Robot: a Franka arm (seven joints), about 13 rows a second.
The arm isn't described. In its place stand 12 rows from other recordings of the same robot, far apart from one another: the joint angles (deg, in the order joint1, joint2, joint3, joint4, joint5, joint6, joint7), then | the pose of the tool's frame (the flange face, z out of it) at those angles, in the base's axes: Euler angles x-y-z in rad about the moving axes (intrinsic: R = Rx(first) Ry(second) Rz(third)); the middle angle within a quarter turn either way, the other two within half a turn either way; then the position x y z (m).
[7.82, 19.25, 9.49, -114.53, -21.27, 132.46, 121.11] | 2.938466 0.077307 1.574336 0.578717 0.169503 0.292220
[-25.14, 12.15, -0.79, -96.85, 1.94, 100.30, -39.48] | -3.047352 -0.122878 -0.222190 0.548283 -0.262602 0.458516
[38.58, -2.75, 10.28, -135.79, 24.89, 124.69, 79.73] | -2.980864 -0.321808 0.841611 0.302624 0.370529 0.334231
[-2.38, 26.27, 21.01, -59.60, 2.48, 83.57, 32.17] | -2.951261 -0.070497 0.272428 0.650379 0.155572 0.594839
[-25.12, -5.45, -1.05, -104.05, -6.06, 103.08, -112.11] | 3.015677 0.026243 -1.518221 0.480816 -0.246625 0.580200
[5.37, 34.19, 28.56, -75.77, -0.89, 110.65, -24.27] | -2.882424 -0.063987 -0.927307 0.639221 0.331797 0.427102
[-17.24, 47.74, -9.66, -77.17, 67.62, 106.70, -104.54] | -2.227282 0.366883 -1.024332 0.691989 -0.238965 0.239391
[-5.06, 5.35, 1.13, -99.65, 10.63, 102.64, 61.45] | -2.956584 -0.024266 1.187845 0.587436 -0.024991 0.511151
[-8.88, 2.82, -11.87, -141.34, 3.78, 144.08, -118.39] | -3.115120 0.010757 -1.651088 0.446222 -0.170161 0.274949
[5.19, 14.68, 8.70, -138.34, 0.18, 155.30, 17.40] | -3.093026 0.032094 0.069009 0.485036 0.122131 0.211081
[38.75, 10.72, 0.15, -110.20, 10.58, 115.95, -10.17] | -3.061003 -0.166042 -0.761495 0.452982 0.379055 0.388226
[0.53, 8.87, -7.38, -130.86, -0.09, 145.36, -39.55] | 3.109279 0.096393 -0.572922 0.535682 -0.064249 0.295670
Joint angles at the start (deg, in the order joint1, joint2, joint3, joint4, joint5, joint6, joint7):
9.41 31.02 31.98 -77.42 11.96 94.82 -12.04
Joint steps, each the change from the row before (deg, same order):
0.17 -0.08 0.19 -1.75 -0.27 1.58 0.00
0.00 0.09 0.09 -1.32 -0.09 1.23 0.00
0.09 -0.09 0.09 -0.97 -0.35 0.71 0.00
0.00 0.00 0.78 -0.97 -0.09 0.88 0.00
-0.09 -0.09 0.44 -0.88 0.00 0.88 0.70
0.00 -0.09 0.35 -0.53 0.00 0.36 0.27
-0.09 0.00 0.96 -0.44 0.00 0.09 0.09
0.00 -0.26 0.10 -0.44 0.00 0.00 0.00
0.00 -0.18 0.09 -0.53 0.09 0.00 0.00
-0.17 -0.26 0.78 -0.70 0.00 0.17 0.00
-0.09 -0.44 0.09 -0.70 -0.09 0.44 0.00
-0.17 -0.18 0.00 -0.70 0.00 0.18 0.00
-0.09 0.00 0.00 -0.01 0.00 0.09 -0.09
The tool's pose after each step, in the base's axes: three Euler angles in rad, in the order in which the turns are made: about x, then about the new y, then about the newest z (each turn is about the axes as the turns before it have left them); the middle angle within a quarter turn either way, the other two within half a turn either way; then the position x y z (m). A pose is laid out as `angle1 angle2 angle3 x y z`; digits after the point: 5 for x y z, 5 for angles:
-2.85079 -0.42203 -0.79271 0.53969 0.41000 0.43365
-2.85322 -0.42378 -0.79025 0.53737 0.41167 0.42395
-2.86211 -0.42316 -0.79478 0.53436 0.41330 0.41813
-2.86278 -0.42740 -0.80482 0.52796 0.41948 0.41374
-2.86122 -0.42741 -0.79536 0.52431 0.42241 0.41009
-2.86233 -0.43000 -0.79558 0.52074 0.42511 0.40835
-2.86343 -0.43963 -0.80740 0.51387 0.43110 0.40795
-2.86811 -0.44186 -0.81101 0.51120 0.43165 0.40751
-2.87256 -0.44745 -0.81332 0.50828 0.43221 0.40561
-2.87587 -0.45358 -0.82412 0.50184 0.43604 0.40539
-2.87932 -0.44862 -0.82604 0.49962 0.43583 0.40505
-2.88405 -0.45172 -0.82413 0.49830 0.43420 0.40166
-2.88240 -0.45018 -0.82358 0.49913 0.43349 0.40168

